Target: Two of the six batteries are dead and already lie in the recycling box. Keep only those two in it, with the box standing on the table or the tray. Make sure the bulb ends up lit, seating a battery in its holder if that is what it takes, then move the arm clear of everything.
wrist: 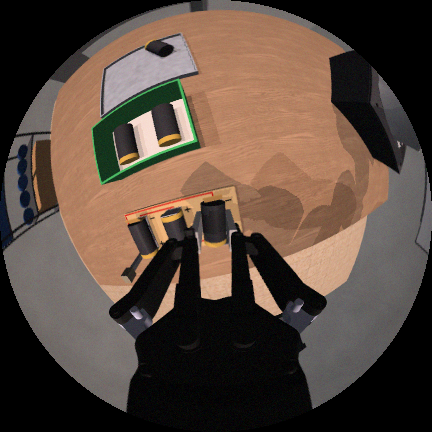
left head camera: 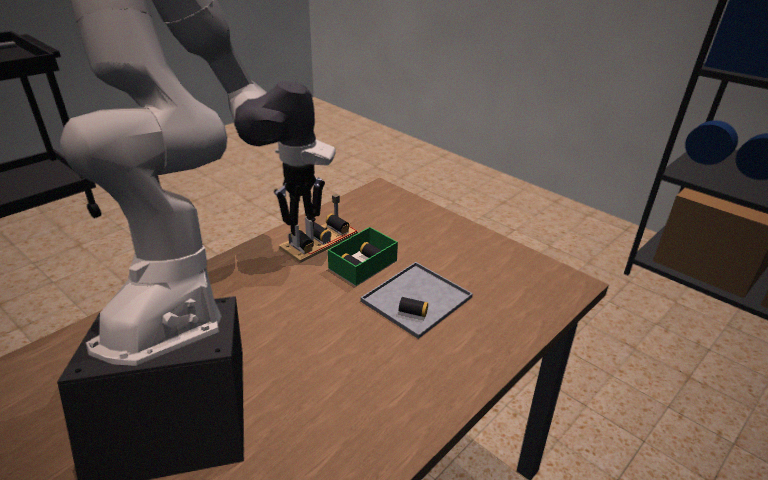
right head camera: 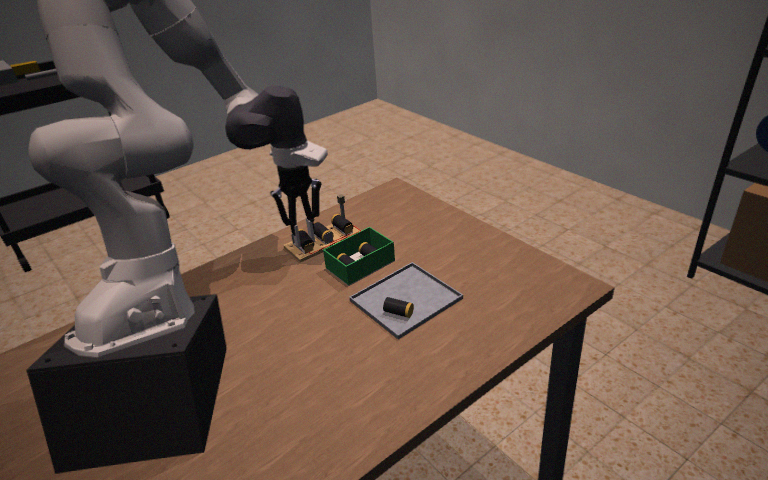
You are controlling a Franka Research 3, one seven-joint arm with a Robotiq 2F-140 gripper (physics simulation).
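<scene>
My gripper (left head camera: 302,232) (right head camera: 303,233) (wrist: 213,218) points down and is shut on a black battery with a yellow end (left head camera: 304,243) (right head camera: 306,242) (wrist: 213,220), low at one end of the holder board (left head camera: 292,253) (right head camera: 294,253) (wrist: 231,194). Full seating cannot be told. A middle battery (left head camera: 321,232) (right head camera: 322,232) (wrist: 173,226) and an outer battery (left head camera: 337,223) (right head camera: 341,223) (wrist: 143,239) lie on the board. A post with a small block, perhaps the bulb (left head camera: 335,199) (right head camera: 340,199) (wrist: 128,274), shows no glow. The green box (left head camera: 342,272) (right head camera: 339,270) (wrist: 107,155) holds two batteries.
The box stands on the wooden table (left head camera: 317,350) (right head camera: 305,362) (wrist: 260,90) between the board and the grey tray (left head camera: 430,283) (right head camera: 424,285) (wrist: 125,80). One battery (left head camera: 412,306) (right head camera: 397,307) (wrist: 160,48) lies on its side on the tray.
</scene>
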